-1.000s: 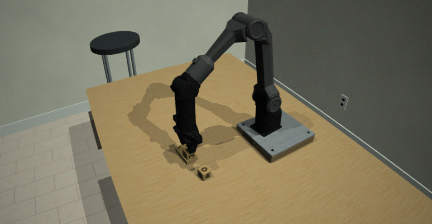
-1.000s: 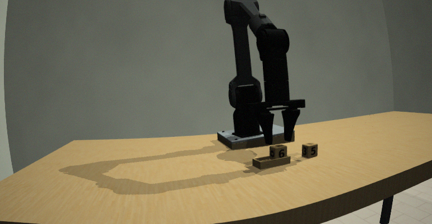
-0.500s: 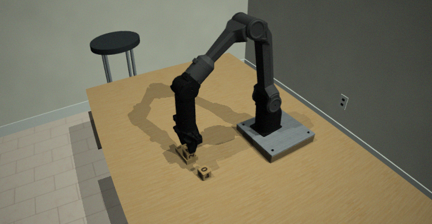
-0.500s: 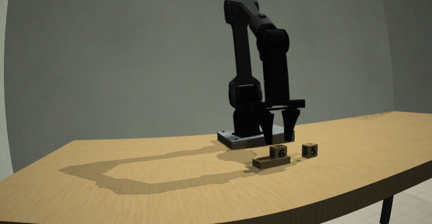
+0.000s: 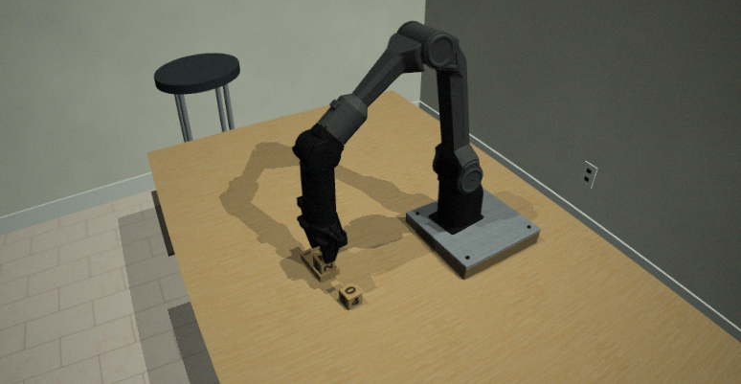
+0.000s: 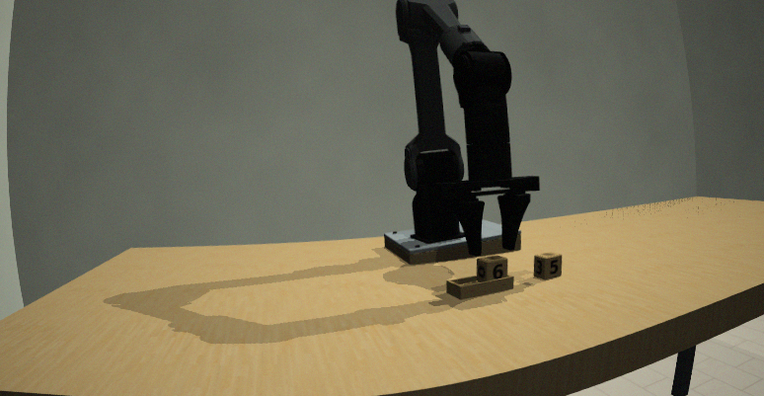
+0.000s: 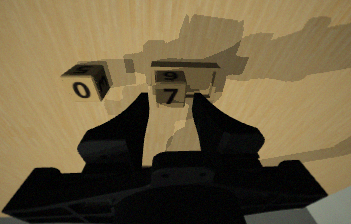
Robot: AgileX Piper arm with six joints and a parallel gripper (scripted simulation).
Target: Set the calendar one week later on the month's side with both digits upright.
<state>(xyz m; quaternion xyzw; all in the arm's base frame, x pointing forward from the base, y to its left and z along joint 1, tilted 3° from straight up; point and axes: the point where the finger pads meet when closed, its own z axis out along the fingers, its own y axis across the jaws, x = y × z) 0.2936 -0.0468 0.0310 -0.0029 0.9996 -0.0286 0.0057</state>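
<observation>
Right now the small wooden tray is 2 cm to the right of my hand and 5 cm below it.
</observation>
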